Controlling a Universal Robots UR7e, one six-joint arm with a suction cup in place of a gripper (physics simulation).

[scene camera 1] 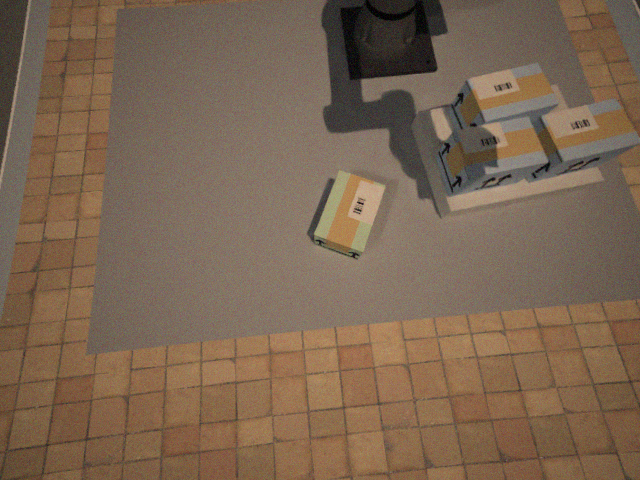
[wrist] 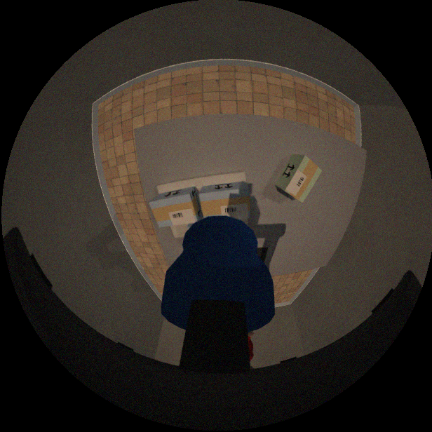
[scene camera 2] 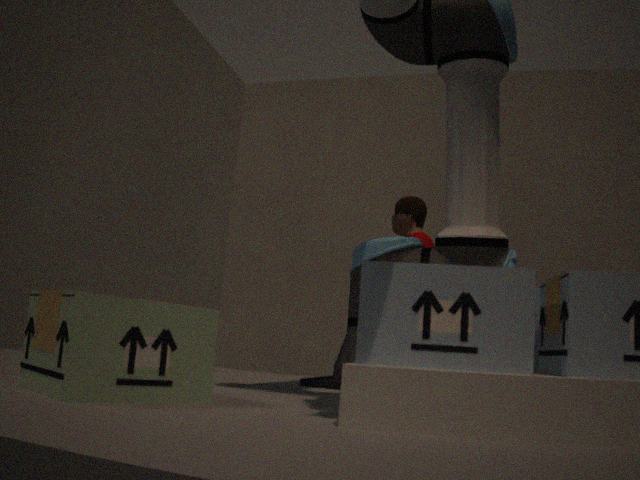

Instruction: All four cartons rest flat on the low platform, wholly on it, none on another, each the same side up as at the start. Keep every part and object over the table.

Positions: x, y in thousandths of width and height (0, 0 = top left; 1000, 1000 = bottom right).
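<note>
The wrist view shows the suction cup (wrist: 508, 603) together with a low platform (wrist: 459, 420) and a blue-grey carton (wrist: 538, 462). In scene camera 1 the platform (scene camera 1: 674, 268) is visible again, while scene camera 2 gives another sight of the carton (scene camera 2: 734, 664).
</note>
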